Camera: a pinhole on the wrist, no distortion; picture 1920 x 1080 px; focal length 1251.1 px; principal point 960.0 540.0 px. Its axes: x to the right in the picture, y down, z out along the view. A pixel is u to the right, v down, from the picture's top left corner.
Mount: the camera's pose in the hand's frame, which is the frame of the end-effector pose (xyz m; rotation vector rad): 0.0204 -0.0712 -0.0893 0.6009 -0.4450 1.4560
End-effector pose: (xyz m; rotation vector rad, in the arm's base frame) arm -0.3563 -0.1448 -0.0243 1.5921 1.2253 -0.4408
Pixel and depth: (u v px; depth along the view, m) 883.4 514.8 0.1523
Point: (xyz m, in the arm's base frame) -0.4859 -0.1574 -0.1463
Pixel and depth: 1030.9 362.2 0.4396
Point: -0.5167 -0.3324 -0.3822
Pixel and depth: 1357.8 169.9 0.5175
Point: -0.3824 -0.3968 -0.4899
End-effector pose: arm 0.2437 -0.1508 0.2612 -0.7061 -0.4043 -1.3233
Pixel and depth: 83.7 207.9 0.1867
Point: -0.0249 -0.2500 0.3550
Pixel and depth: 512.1 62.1 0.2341
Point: -0.0008 -0.2425 0.4285
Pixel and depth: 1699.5 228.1 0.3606
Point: 0.1886 -0.0644 0.6197
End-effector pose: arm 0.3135 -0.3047 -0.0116 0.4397 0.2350 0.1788
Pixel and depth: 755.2 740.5 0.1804
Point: 0.3508 -0.5020 -0.0716
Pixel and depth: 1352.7 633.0 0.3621
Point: 0.4372 -0.5891 0.1246
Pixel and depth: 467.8 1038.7 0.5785
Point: 0.2763 -0.9828 -0.0300
